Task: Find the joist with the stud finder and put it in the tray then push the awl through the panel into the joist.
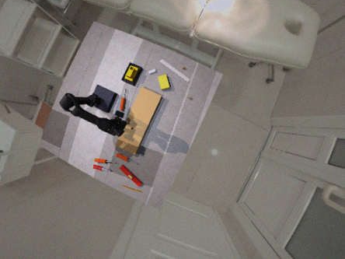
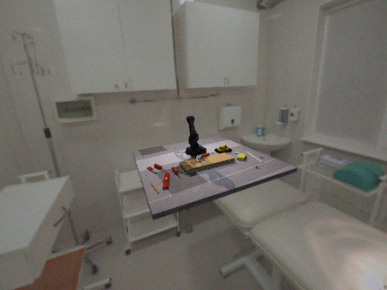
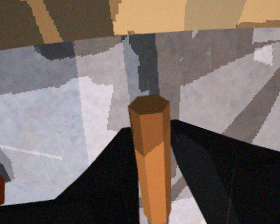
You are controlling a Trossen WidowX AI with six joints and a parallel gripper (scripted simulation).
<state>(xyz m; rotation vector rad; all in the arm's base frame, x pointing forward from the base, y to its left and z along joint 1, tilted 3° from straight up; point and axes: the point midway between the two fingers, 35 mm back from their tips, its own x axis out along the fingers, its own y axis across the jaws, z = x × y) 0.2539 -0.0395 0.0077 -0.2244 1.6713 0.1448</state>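
Right now the awl is 5 cm behind my gripper tip and 1 cm to the right of it. The rest, counted from my gripper tip: black tray 17 cm behind, 38 cm to the left, 1 cm below; red level 33 cm ahead, 32 cm to the right, 1 cm below; yellow stud finder 17 cm behind, 40 cm to the left, 2 cm above.
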